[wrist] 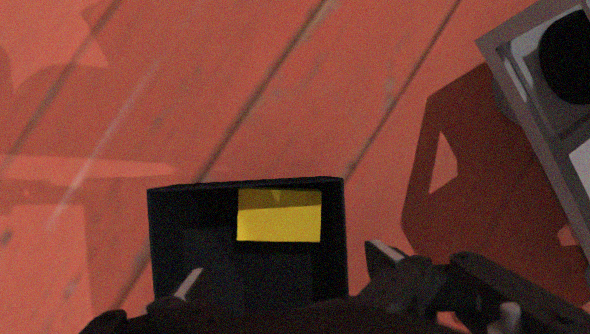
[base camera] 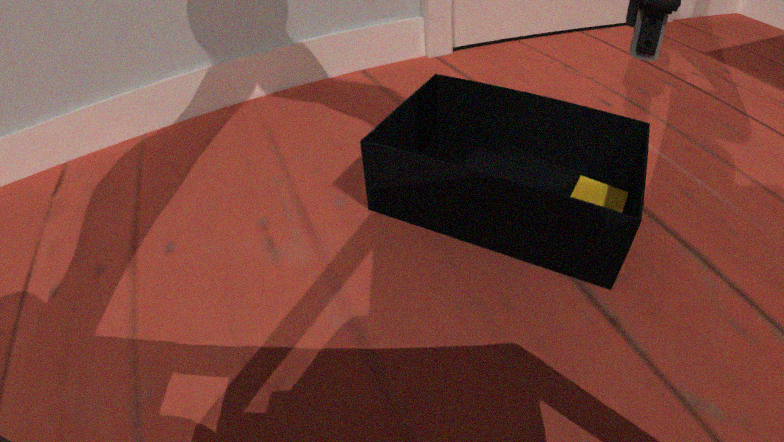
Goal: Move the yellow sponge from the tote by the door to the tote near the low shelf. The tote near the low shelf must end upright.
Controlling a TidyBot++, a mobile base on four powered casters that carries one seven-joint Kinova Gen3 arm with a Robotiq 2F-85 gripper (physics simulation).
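Places are measured from the arm's base along level axes (x right, y ahead, z up), in millimetres.
Pixels of known places: gripper, between the fingertips: (wrist: 290,271) (base camera: 639,41).
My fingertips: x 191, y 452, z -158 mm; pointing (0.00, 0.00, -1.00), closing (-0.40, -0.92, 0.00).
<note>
For each thing: its middle in the pictures, then the offset to it from my fingertips. Level surfaces: height alone.
- yellow sponge, middle of its body: (base camera: 590,222) (wrist: 279,212) dz -213, dx +0, dy +0 mm
- black tote, middle of its body: (base camera: 514,164) (wrist: 257,305) dz -188, dx -78, dy +80 mm
- reddish plank floor, height of its surface: dz -238 mm
The yellow sponge (base camera: 597,193) (wrist: 279,222) lies inside the black tote (base camera: 494,219) (wrist: 163,235) by the door, close to one short end. This tote stands upright on the floor. My gripper (base camera: 646,50) (wrist: 290,271) is open and empty. In the wrist view its fingers are spread wide, at the lower part of the tote's opening, with the sponge further up between their lines. In the base camera view its tip shows above the floor, beyond the tote. The tote near the low shelf does not show in either view.
A white door (base camera: 527,19) and a grey wall (base camera: 109,60) with a pale baseboard (base camera: 351,54) stand behind the tote. Part of my grey mobile base (wrist: 545,150) shows at the right of the wrist view. Shadows fall across the reddish plank floor (base camera: 219,274).
</note>
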